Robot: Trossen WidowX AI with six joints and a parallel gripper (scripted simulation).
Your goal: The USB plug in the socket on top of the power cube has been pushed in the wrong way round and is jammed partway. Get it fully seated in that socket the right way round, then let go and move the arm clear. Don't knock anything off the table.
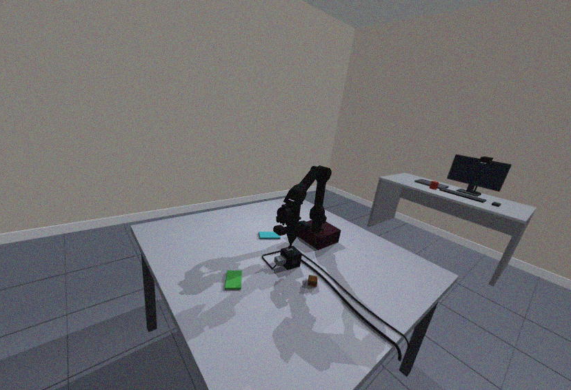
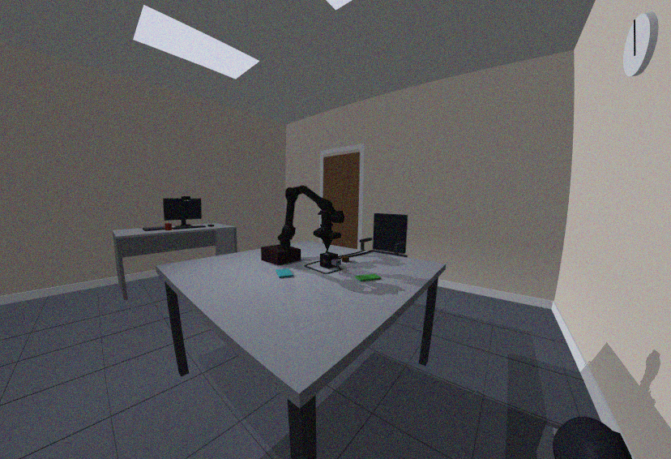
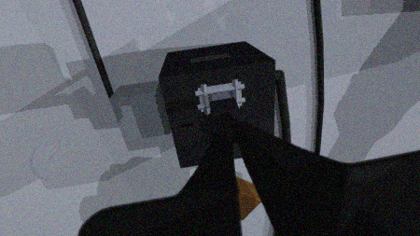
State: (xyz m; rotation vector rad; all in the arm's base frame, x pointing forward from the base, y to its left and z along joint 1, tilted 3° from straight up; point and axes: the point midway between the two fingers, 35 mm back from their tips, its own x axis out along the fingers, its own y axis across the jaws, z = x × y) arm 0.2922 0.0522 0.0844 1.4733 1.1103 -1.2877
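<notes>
My gripper tip is now 2 cm above the dark USB plug. The rest, counted from my gripper tip: teal pad: 10 cm behind, 25 cm to the right, 11 cm below; brown block: 3 cm ahead, 18 cm to the left, 10 cm below; USB socket: 4 cm below.
</notes>
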